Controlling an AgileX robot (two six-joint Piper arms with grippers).
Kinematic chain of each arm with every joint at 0, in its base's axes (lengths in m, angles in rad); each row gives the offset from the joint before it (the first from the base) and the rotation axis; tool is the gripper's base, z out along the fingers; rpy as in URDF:
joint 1: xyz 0 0 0.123 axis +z
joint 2: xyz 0 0 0 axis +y
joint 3: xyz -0.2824 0 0.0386 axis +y
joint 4: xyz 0.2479 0 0.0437 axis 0.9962 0 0.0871
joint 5: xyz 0 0 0 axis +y
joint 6: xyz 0.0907 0 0.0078 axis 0.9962 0 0.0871
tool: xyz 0 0 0 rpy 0 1.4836 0
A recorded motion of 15 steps. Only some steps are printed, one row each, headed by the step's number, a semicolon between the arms.
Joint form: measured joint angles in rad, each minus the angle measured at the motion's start. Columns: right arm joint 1, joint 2, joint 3, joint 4, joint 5, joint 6; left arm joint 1, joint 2, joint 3, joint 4, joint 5, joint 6.
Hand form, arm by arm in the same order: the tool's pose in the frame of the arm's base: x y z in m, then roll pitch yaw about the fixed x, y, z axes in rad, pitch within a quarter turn. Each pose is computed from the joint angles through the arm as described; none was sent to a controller.
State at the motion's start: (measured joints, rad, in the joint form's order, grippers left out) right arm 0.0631 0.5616 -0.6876 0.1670 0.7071 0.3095; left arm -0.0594 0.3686 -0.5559 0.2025 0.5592 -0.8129
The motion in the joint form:
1: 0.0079 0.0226 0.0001 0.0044 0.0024 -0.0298; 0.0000 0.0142 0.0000 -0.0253 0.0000 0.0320
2: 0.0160 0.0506 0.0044 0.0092 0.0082 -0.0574; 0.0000 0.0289 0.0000 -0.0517 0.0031 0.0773
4: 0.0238 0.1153 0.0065 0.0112 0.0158 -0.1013; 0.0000 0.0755 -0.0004 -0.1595 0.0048 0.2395
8: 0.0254 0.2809 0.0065 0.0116 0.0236 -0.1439; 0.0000 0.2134 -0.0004 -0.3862 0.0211 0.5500
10: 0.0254 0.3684 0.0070 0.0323 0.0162 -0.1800; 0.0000 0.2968 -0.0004 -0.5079 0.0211 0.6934
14: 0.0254 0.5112 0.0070 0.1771 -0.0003 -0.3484; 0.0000 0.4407 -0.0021 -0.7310 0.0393 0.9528
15: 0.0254 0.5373 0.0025 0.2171 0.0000 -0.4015; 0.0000 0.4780 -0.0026 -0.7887 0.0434 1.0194
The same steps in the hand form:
1: 0.1056 0.0177 0.3356 2.4565 0.8912 2.5301; 0.0763 0.0040 0.3238 -2.0564 0.9101 -1.9273
2: 0.1111 0.0193 0.3307 2.5138 0.8751 2.5982; 0.0791 0.0026 0.3222 -2.0992 0.9197 -1.9808
4: 0.1237 0.0215 0.3218 2.6151 0.8355 2.7082; 0.0880 -0.0031 0.3178 -2.2181 0.9391 -2.1534
8: 0.1541 0.0245 0.2980 2.7575 0.6982 2.8380; 0.1125 -0.0158 0.3034 -2.4559 0.8909 -2.5052
10: 0.1691 0.0270 0.2842 2.7966 0.6284 2.8849; 0.1267 -0.0226 0.2948 -2.5145 0.8390 -2.6261
14: 0.1915 0.0370 0.2612 2.7847 0.5235 2.9736; 0.1491 -0.0348 0.2787 -2.5566 0.7413 -2.7938
15: 0.1957 0.0396 0.2582 2.7765 0.5119 3.0004; 0.1548 -0.0379 0.2744 -2.5560 0.7191 -2.8265

